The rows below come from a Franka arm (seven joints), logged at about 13 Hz.
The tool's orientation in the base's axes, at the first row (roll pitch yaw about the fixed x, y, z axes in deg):
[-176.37, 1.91, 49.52]
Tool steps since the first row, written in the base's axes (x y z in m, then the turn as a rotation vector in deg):
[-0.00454, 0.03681, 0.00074, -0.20, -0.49, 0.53]
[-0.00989, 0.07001, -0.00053, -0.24, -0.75, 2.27]
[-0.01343, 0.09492, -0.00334, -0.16, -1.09, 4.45]
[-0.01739, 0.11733, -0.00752, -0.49, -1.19, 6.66]
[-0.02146, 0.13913, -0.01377, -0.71, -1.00, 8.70]
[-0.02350, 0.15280, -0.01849, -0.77, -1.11, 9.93]
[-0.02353, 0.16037, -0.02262, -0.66, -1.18, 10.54]
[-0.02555, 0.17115, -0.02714, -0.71, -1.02, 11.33]
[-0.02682, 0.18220, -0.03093, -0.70, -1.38, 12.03]
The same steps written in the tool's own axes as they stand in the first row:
[0.02501, -0.02739, 0.00016, -0.52, 0.13, -0.52]
[0.04682, -0.05293, 0.00232, -0.80, 0.16, -2.26]
[0.06356, -0.07161, 0.00577, -1.08, 0.31, -4.44]
[0.07816, -0.08891, 0.01057, -1.44, -0.02, -6.63]
[0.09230, -0.10575, 0.01743, -1.51, -0.44, -8.64]
[0.10153, -0.11588, 0.02250, -1.67, -0.49, -9.87]
[0.10740, -0.12056, 0.02674, -1.68, -0.40, -10.49]
[0.11444, -0.12880, 0.03156, -1.61, -0.59, -11.27]
[0.12214, -0.13670, 0.03560, -1.90, -0.40, -11.97]

